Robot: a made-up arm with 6 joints.
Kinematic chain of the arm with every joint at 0, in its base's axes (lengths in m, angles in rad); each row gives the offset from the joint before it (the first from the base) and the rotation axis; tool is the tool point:
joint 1: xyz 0 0 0.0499 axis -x
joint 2: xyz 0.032 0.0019 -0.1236 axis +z
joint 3: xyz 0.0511 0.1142 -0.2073 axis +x
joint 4: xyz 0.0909 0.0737 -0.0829 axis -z
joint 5: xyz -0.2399 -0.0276 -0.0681 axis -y
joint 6: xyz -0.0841 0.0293 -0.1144 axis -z
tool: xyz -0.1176 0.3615 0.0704
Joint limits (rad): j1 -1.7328..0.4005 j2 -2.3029..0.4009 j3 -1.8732..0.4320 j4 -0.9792..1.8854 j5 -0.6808..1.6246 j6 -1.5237..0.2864
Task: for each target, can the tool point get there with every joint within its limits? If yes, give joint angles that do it. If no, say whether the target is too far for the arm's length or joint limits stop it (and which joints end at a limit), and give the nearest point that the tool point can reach.
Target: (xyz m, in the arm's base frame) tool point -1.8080 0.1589 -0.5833
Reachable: no: too far | nearest point -0.6537 0.1484 -0.5413 | short by 1.155 m
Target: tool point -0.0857 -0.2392 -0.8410
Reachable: yes | joints 0.1219 -0.9767 -1.4296 0.5066 1.0500 -0.0525
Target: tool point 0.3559 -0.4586 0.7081
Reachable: no: joint limits stop it (at a limit: joint 1, joint 3, joint 5) | nearest point 0.3319 -0.1664 0.7017 | short by 0.293 m
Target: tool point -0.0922 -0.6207 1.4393
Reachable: no: too far | nearest point -0.0146 -0.0798 0.9185 | short by 0.755 m
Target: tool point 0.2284 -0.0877 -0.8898
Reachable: yes | joints -0.0199 -1.8836 -0.8057 0.3885 1.2497 0.0360
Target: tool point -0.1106 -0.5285 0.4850
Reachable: no: joint limits stop it (at a limit: joint 1, joint 4) | nearest point -0.0597 -0.3746 0.2462 | short by 0.289 m
